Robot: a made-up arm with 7 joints.
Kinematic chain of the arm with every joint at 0, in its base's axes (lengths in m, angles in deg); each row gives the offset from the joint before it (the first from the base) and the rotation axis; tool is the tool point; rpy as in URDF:
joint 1: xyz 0 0 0.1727 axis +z
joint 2: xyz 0 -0.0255 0.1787 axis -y
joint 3: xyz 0 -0.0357 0.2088 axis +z
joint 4: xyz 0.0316 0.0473 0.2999 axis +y
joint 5: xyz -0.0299 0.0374 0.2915 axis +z
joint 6: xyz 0 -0.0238 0.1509 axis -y
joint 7: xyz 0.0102 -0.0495 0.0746 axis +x
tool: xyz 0 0 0 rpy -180 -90 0
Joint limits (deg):
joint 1: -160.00..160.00
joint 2: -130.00..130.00
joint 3: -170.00..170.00
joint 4: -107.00..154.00
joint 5: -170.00..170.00
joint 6: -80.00..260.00
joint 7: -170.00..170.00
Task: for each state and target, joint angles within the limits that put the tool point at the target. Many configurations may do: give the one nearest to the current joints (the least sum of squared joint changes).
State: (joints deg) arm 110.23 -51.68 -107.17 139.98 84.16 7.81 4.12
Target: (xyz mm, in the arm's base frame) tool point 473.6 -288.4 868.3
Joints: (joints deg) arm 76.01 -15.13 -129.68 91.16 81.92 9.52 4.12
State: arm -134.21 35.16 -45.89 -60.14 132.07 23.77 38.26
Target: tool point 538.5 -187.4 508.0
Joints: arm -156.00 43.59 -51.77 -105.58 136.21 18.79 38.26
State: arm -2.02 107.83 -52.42 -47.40 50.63 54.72 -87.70
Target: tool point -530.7 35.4 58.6
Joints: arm 27.19 89.45 -50.07 -93.26 42.16 66.30 -87.70
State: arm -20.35 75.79 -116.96 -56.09 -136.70 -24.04 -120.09
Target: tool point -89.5 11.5 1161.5
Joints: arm -12.57 42.17 -158.98 -61.55 -143.07 -20.67 -120.09
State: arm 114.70 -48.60 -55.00 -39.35 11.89 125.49 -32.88
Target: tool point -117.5 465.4 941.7
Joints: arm 84.40 -55.92 -43.58 -50.65 12.84 131.96 -32.88
